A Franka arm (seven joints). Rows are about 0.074 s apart.
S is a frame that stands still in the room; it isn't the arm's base.
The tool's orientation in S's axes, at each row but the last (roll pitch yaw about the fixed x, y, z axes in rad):
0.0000 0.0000 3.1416
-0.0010 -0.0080 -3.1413
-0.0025 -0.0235 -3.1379
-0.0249 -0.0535 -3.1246
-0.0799 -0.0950 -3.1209
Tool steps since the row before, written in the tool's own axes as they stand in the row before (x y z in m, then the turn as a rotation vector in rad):
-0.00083 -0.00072 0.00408 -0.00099 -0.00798 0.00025
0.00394 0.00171 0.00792 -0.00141 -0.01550 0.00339
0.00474 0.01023 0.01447 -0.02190 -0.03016 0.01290
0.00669 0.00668 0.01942 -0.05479 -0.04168 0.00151
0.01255 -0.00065 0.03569 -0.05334 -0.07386 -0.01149
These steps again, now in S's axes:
0.00083 0.00072 0.00408 0.00099 0.00798 0.00025
-0.00388 -0.00172 0.00795 0.00143 0.01550 0.00339
-0.00436 -0.01028 0.01455 0.02209 0.03021 0.01246
-0.00553 -0.00726 0.01958 0.05413 0.04256 -0.00039
-0.00907 -0.00239 0.03666 0.05102 0.07561 -0.01059

